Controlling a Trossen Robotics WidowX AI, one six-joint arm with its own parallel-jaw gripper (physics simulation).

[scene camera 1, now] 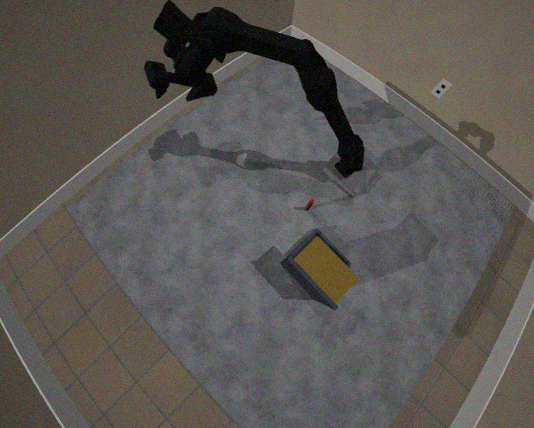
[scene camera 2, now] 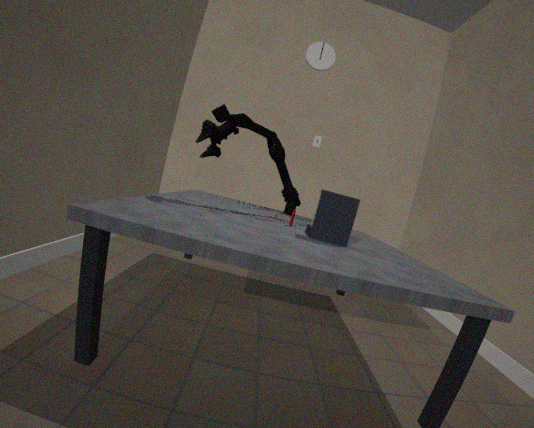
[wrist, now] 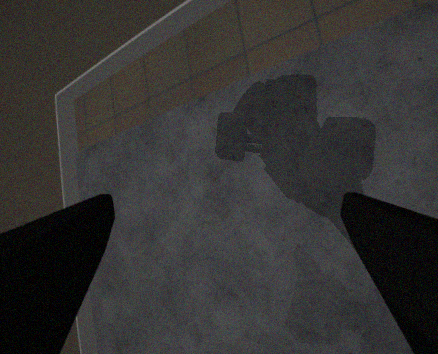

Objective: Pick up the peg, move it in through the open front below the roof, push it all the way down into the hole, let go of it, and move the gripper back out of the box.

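Where they show: gripper, fingertip midpoint: point(scene camera 1: 172, 98) point(scene camera 2: 198, 149) point(wrist: 229, 204); arm's base at its link origin: point(scene camera 1: 345, 167) point(scene camera 2: 288, 214).
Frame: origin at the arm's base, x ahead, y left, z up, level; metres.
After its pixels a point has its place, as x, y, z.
The red peg point(scene camera 1: 310, 204) @(0.217, 0.033, 0.033) point(scene camera 2: 292, 218) @(0.217, 0.031, 0.005) stands upright on the table, between the arm's base and the box. The box point(scene camera 1: 311, 283) @(0.398, 0.198, 0.169) point(scene camera 2: 335, 217) @(0.399, 0.200, 0.074) has dark blue-grey walls and a yellow roof point(scene camera 1: 327, 270) @(0.349, 0.199, 0.169). A flat grey wall faces scene camera 2. The hole is hidden under the roof. My gripper point(scene camera 1: 174, 96) @(0.391, -0.433, 0.206) point(scene camera 2: 199, 149) @(0.391, -0.433, 0.206) point(wrist: 229, 204) @(0.391, -0.433, 0.206) is open with nothing between its fingers. It is high above the table, on the far side of the arm from the box and well away from the peg. The peg and box do not show in the wrist view.
The arm's base stands on the grey table point(scene camera 1: 200, 260) @(0.612, -0.047, -0.033) point(scene camera 2: 200, 240) @(0.880, -0.160, -0.033) point(wrist: 165, 240) @(0.666, -0.355, -0.033) beside a thin bar point(scene camera 1: 340, 183) @(0.049, 0.033, -0.021). Shadows of the arm and box fall across the table top. Tiled floor and walls lie beyond the table's edges.
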